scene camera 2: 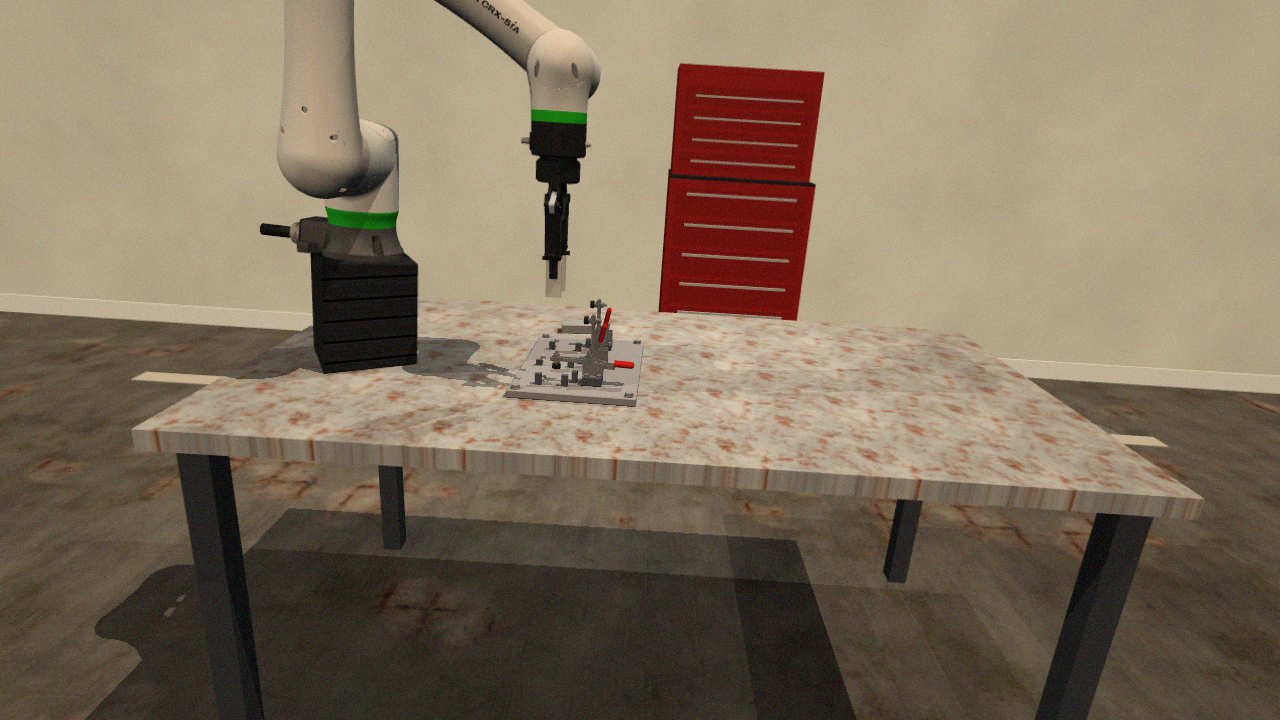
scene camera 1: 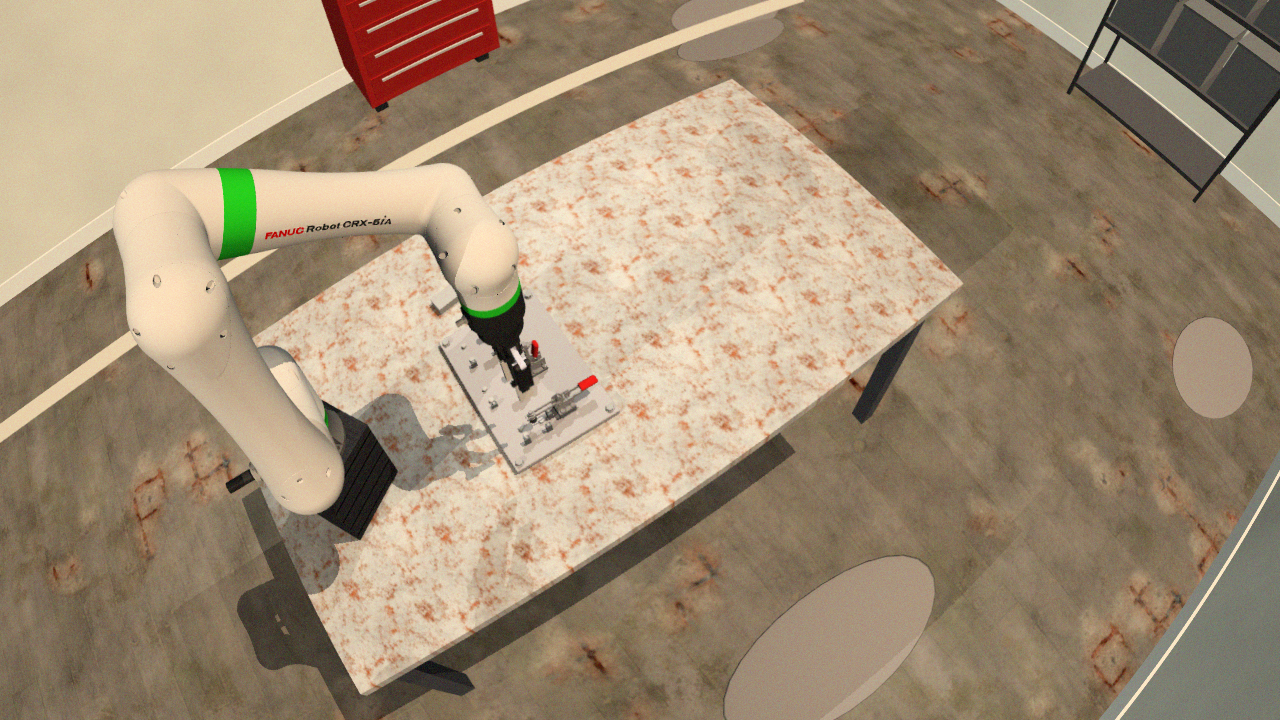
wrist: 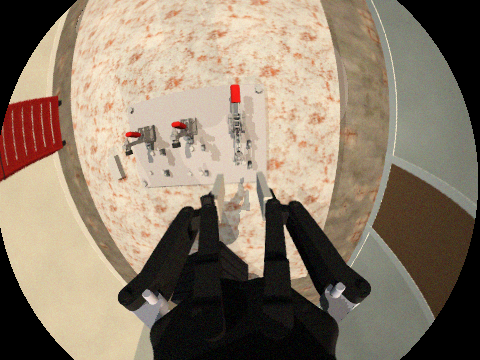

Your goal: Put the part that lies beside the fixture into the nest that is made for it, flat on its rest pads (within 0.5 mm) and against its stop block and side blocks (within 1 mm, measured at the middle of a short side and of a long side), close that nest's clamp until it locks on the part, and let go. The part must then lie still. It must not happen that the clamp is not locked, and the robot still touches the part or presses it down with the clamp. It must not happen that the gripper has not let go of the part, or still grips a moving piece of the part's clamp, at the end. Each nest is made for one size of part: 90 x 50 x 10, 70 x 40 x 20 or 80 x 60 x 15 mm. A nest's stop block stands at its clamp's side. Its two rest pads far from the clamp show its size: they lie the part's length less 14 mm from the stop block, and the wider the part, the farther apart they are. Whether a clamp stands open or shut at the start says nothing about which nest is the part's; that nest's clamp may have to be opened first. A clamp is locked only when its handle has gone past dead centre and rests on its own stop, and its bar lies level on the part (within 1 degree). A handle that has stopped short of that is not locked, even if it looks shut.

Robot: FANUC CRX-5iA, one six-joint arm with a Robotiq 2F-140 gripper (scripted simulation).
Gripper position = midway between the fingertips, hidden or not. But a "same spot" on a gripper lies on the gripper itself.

gripper: scene camera 2 555,293; scene camera 1; wrist
same spot on gripper: (wrist: 341,289) = (scene camera 1: 525,357)
same spot on plate: (wrist: 210,106) = (scene camera 2: 615,374)
